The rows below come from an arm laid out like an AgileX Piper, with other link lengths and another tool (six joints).
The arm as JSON. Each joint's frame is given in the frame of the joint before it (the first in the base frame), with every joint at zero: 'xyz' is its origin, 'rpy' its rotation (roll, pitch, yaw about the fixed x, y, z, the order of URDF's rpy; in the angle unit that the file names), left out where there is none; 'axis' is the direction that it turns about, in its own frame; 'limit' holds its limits. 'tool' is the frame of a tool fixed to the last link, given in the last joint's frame.
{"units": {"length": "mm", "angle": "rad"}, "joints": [
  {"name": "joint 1", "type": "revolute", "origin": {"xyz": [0.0, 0.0, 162.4]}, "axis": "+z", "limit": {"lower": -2.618, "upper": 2.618}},
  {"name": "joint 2", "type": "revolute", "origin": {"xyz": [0.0, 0.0, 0.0], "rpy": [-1.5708, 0.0, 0.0]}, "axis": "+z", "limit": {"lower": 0.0, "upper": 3.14}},
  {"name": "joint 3", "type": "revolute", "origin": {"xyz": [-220.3, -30.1, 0.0]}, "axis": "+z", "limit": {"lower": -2.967, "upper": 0.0}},
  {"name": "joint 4", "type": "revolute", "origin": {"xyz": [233.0, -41.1, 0.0], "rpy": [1.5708, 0.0, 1.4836]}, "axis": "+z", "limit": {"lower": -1.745, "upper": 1.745}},
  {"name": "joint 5", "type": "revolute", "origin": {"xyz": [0.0, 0.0, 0.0], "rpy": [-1.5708, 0.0, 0.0]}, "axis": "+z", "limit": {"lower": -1.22, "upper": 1.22}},
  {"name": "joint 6", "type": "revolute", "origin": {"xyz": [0.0, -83.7, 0.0], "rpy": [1.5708, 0.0, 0.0]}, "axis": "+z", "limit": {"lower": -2.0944, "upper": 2.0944}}
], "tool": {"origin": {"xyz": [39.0, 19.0, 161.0], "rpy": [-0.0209, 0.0, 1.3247]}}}
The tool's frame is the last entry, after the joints.
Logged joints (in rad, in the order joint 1, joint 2, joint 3, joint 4, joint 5, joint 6), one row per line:
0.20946, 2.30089, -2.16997, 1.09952, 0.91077, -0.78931
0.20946, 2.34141, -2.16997, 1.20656, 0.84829, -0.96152
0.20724, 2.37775, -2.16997, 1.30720, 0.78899, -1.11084
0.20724, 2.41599, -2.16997, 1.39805, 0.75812, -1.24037
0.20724, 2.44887, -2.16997, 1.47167, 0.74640, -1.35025
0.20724, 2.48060, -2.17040, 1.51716, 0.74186, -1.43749
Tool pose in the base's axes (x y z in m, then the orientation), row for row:
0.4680, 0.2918, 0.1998, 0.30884, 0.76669, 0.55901, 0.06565
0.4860, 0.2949, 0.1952, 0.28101, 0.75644, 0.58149, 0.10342
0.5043, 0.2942, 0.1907, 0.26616, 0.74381, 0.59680, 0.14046
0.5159, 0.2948, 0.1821, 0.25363, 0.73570, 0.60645, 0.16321
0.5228, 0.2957, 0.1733, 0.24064, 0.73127, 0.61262, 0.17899
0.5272, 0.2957, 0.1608, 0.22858, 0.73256, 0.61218, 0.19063
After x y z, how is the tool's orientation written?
As a quaternion, x y z w.
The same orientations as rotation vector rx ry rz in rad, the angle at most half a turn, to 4 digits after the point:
0.9317, 2.3129, 1.6864
0.8290, 2.2317, 1.7155
0.7688, 2.1484, 1.7238
0.7233, 2.0982, 1.7296
0.6804, 2.0675, 1.7321
0.6422, 2.0581, 1.7199

